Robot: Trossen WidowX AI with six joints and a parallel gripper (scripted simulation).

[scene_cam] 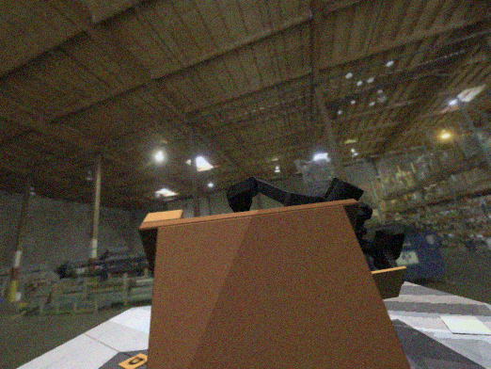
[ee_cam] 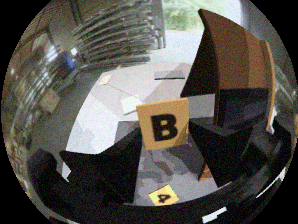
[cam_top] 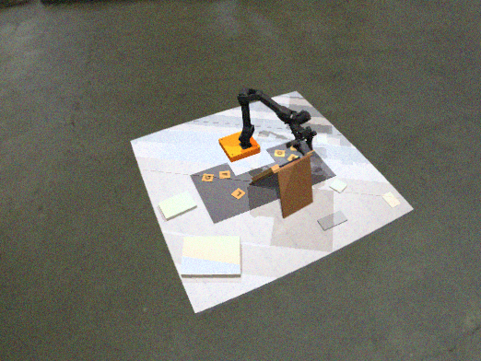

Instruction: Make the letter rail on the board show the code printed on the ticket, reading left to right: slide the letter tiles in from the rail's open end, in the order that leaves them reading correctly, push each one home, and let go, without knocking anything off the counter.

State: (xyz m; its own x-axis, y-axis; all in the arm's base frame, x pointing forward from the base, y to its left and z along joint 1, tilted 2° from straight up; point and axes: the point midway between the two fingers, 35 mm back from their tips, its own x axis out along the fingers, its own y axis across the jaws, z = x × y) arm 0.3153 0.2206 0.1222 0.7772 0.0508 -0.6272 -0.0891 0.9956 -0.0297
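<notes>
My gripper tip is now 170 mm to the left of the white ticket, 80 mm above it and 40 mm past it. Also, from my gripper tip: dark mat: 230 mm to the right, 160 mm below, 140 mm behind; then grey plate: 350 mm ahead, 160 mm below, 60 mm to the right.
</notes>
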